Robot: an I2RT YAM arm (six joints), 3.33 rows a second.
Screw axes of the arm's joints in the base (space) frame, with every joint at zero. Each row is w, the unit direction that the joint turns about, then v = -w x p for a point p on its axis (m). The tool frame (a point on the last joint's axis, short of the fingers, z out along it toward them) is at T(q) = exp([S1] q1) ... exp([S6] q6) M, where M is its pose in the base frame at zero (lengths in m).
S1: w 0 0 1 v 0.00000 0.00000 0.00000
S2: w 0 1 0 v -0.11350 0.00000 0.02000
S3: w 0 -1 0 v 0.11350 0.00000 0.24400
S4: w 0 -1 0 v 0.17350 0.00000 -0.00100
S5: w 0 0 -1 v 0.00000 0.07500 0.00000
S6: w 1 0 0 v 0.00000 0.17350 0.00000
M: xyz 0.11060 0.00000 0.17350 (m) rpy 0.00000 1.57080 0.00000 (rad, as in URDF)
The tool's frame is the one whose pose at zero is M.
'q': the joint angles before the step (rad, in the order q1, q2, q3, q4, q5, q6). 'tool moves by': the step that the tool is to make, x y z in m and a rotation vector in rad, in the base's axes. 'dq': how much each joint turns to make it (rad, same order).
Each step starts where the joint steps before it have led.
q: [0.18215, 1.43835, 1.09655, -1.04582, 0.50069, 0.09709]
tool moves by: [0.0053, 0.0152, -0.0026, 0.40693, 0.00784, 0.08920]
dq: [0.00030, 0.00008, -0.00003, 0.06726, -0.41125, -0.00047]
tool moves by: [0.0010, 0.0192, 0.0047, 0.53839, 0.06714, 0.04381]
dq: [0.00087, -0.00013, -0.00019, 0.05231, -0.53328, 0.10692]
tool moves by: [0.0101, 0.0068, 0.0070, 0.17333, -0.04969, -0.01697]
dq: [0.00137, 0.00013, 0.00028, 0.12298, -0.14427, 0.08566]
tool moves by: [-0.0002, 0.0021, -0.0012, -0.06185, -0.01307, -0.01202]
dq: [0.01497, -0.00019, -0.00029, 0.00017, 0.06871, -0.00179]
